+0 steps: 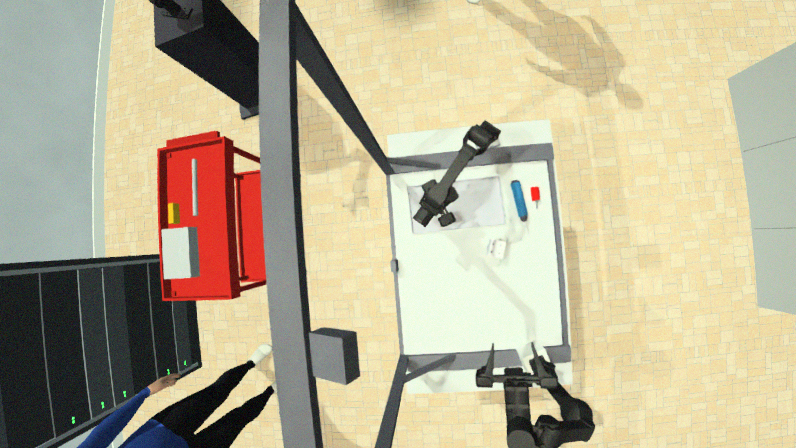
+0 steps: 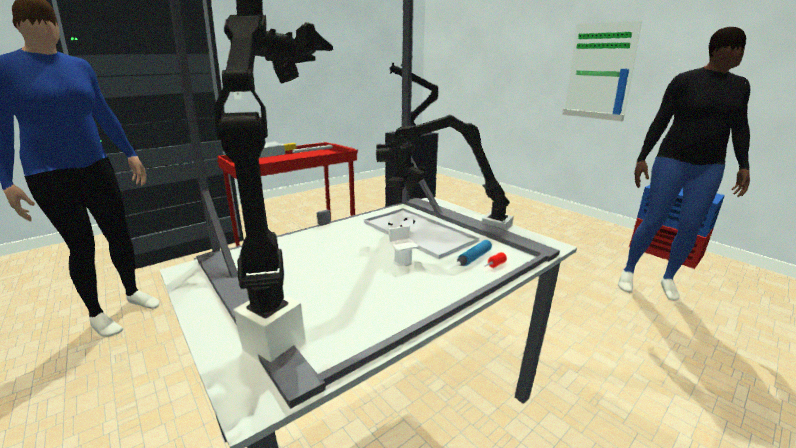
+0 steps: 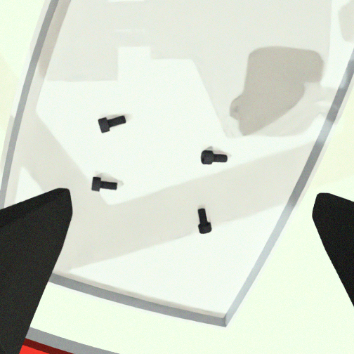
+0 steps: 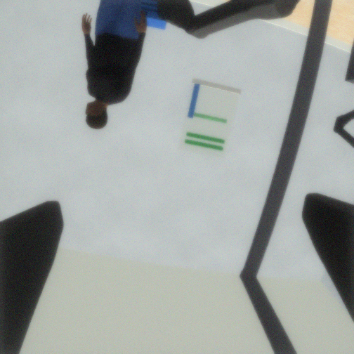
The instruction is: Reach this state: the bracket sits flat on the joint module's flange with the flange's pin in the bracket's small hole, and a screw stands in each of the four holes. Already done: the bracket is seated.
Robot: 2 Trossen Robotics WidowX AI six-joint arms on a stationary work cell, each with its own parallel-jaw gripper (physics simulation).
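Pixels of known places: left gripper, fingertip midpoint: (image 2: pixel 405 200); right gripper, fingertip midpoint: (image 1: pixel 512 342) (image 2: pixel 323 53); left arm's base, link origin: (image 2: pixel 497 217); right arm's base, link origin: (image 2: pixel 267 306).
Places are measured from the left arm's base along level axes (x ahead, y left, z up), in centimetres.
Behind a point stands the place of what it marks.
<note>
The white bracket (image 1: pixel 499 248) {x 48.1, y -12.3, z 2.5 cm} (image 2: pixel 398 233) {x 46.6, y -16.4, z 4.9 cm} sits on the pale joint module (image 2: pixel 403 258) {x 50.0, y -12.0, z -1.4 cm}; its holes cannot be made out. Black screws lie on their sides in the grey-rimmed tray (image 1: pixel 481 214) {x 31.8, y -13.5, z -3.7 cm} (image 2: pixel 437 243) {x 29.5, y -11.1, z -3.7 cm} (image 3: pixel 140 301): one screw (image 3: pixel 111 123) at the upper left, a second screw (image 3: pixel 214 157) right of centre, a third screw (image 3: pixel 104 184) below the first, and another screw (image 3: pixel 204 221) lower. My left gripper (image 3: pixel 196 203) is open and empty, above the tray's screw end. My right gripper (image 1: pixel 513 346) {x 64.2, y -28.0, z 58.2 cm} (image 4: pixel 184 209) is open and empty, raised far from the parts.
A blue cylindrical tool (image 1: pixel 518 200) {x 31.5, y 3.3, z -0.2 cm} (image 2: pixel 476 252) {x 33.5, y 5.6, z -0.7 cm} and a red-handled tool (image 1: pixel 535 193) {x 31.1, y 11.7, z -0.8 cm} (image 2: pixel 496 259) {x 33.6, y 12.6, z -1.1 cm} lie beside the tray. Dark frame rails (image 1: pixel 558 250) {x 58.3, y 13.1, z -2.2 cm} edge the table. A red cart (image 1: pixel 227 222) (image 2: pixel 289 161) and two people stand beyond the table.
</note>
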